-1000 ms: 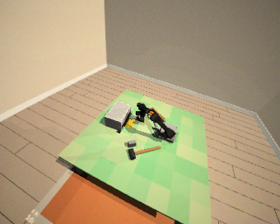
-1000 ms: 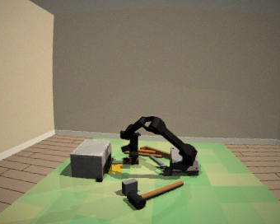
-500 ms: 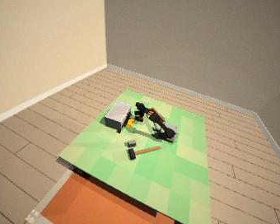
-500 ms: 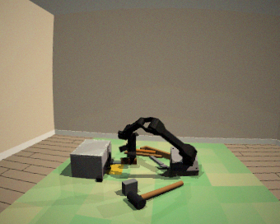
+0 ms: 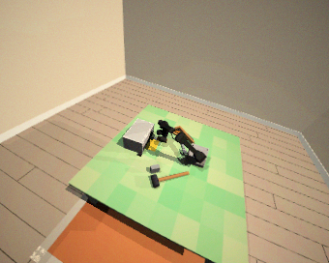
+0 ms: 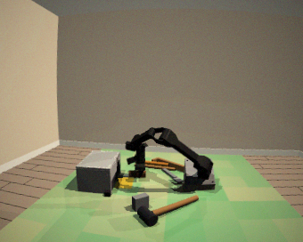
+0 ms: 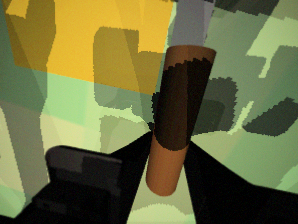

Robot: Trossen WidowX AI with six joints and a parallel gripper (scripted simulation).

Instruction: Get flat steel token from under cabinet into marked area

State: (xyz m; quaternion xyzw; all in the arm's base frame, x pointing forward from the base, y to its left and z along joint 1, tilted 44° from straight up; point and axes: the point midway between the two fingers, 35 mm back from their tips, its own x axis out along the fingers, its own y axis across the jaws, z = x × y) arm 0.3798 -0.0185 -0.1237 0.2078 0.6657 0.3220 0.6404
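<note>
The flat grey tool lies 220 mm behind my gripper tip and 20 mm to the right of it. From my gripper tip the other things lie so: small grey block: 60 mm behind, 360 mm to the left, 30 mm above; steel token: 240 mm ahead, 90 mm to the left.
</note>
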